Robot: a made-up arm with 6 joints.
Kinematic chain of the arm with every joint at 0, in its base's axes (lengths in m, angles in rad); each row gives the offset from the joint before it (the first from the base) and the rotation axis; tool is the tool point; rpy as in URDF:
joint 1: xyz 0 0 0.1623 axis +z
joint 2: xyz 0 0 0 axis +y
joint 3: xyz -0.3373 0 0.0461 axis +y
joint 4: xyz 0.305 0 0.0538 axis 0.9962 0 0.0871
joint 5: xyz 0 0 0 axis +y
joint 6: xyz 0.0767 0 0.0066 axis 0.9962 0 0.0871
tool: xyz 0 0 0 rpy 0 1.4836 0
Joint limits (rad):
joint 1: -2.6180..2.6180
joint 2: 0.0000..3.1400
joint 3: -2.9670..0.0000
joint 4: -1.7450..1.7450
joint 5: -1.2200..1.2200
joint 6: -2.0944..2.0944
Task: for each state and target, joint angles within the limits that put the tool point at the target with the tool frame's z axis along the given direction. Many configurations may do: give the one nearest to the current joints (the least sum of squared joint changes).
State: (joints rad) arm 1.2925 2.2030 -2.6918 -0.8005 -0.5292 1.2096
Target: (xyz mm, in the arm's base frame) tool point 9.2 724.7 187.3 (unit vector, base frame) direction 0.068 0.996 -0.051
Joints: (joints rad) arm 1.5648 3.0254 -2.9663 -0.6658 0.1006 1.2096
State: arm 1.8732 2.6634 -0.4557 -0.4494 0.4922 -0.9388
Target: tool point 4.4 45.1 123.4 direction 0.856 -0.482 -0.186
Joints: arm 2.2134 2.1186 -0.0020 -0.5011 0.9706 -0.9388
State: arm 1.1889 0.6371 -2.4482 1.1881 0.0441 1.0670
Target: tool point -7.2 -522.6 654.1 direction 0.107 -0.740 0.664
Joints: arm 1.5377 0.4640 -2.5002 0.4415 -0.3126 1.0670
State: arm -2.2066 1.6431 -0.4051 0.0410 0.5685 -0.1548
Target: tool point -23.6 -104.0 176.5 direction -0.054 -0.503 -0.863
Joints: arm -1.8612 1.0138 -0.0020 0.6453 0.1539 -0.1547
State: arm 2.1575 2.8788 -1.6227 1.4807 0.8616 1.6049
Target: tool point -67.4 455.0 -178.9 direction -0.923 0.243 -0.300
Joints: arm 1.5624 3.0763 -1.6486 1.7426 1.2179 1.6049
